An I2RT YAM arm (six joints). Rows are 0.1 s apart.
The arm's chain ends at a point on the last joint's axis. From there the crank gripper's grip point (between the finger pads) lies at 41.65 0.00 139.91 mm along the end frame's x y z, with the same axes.
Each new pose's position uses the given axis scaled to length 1; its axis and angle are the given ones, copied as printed.
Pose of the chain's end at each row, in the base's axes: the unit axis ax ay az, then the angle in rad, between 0 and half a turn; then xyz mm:
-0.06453 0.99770 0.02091 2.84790 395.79 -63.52 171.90
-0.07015 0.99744 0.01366 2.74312 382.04 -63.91 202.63
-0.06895 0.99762 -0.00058 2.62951 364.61 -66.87 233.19
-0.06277 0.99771 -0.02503 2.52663 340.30 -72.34 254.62
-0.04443 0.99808 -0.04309 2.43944 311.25 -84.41 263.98
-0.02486 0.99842 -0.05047 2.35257 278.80 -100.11 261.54
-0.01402 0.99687 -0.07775 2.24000 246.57 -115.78 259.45
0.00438 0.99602 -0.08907 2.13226 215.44 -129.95 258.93
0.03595 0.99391 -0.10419 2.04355 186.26 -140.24 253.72
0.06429 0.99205 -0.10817 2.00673 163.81 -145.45 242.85
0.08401 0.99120 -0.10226 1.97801 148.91 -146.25 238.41
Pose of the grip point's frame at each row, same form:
-0.06453 0.99770 0.02091 2.84790 396.30 -60.19 25.96
-0.07015 0.99744 0.01366 2.74312 397.94 -61.82 57.54
-0.06895 0.99762 -0.00058 2.62951 397.08 -67.67 90.87
-0.06277 0.99771 -0.02503 2.52663 387.51 -78.96 116.65
-0.04443 0.99808 -0.04309 2.43944 370.26 -95.42 130.92
-0.02486 0.99842 -0.05047 2.35257 348.93 -112.91 134.15
-0.01402 0.99687 -0.07775 2.24000 330.38 -135.30 141.53
0.00438 0.99602 -0.08907 2.13226 311.14 -152.35 151.00
0.03595 0.99391 -0.10419 2.04355 290.42 -167.50 155.14
0.06429 0.99205 -0.10817 2.00673 270.90 -175.26 148.23
0.08401 0.99120 -0.10226 1.97801 258.49 -175.91 146.63

